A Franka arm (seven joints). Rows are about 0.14 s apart.
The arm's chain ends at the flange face. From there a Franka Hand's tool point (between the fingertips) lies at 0.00 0.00 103.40 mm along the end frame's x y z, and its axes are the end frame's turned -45 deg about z.
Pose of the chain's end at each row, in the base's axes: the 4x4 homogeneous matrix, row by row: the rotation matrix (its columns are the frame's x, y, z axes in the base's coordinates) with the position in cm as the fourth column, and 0 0 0 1 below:
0.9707, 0.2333, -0.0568, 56.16; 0.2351, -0.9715, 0.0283, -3.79; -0.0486, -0.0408, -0.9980, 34.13; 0, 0, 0, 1
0.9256, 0.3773, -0.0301, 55.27; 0.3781, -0.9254, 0.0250, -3.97; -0.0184, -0.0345, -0.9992, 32.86; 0, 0, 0, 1
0.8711, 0.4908, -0.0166, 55.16; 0.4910, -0.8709, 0.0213, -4.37; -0.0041, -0.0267, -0.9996, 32.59; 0, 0, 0, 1
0.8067, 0.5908, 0.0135, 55.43; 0.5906, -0.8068, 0.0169, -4.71; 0.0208, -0.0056, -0.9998, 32.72; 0, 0, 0, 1
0.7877, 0.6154, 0.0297, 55.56; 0.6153, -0.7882, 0.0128, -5.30; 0.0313, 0.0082, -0.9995, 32.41; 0, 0, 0, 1
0.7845, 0.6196, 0.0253, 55.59; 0.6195, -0.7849, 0.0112, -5.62; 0.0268, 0.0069, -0.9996, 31.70; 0, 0, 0, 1
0.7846, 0.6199, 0.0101, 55.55; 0.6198, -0.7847, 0.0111, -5.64; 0.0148, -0.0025, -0.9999, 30.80; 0, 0, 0, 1
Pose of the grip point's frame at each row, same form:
0.5214, 0.8514, -0.0568, 55.57; 0.8532, -0.5207, 0.0283, -3.50; -0.0055, -0.0632, -0.9980, 23.81; 0, 0, 0, 1
0.3877, 0.9213, -0.0301, 54.96; 0.9217, -0.3870, 0.0250, -3.71; 0.0114, -0.0374, -0.9992, 22.53; 0, 0, 0, 1
0.2689, 0.9630, -0.0166, 54.99; 0.9630, -0.2686, 0.0213, -4.15; 0.0160, -0.0218, -0.9996, 22.25; 0, 0, 0, 1
0.1527, 0.9882, 0.0135, 55.57; 0.9881, -0.1529, 0.0169, -4.54; 0.0187, 0.0107, -0.9998, 22.38; 0, 0, 0, 1
0.1218, 0.9921, 0.0297, 55.87; 0.9924, -0.1223, 0.0128, -5.17; 0.0163, 0.0279, -0.9995, 22.08; 0, 0, 0, 1
0.1166, 0.9928, 0.0253, 55.85; 0.9931, -0.1170, 0.0112, -5.50; 0.0141, 0.0238, -0.9996, 21.36; 0, 0, 0, 1
0.1165, 0.9931, 0.0101, 55.65; 0.9931, -0.1166, 0.0111, -5.53; 0.0122, 0.0087, -0.9999, 20.46; 0, 0, 0, 1

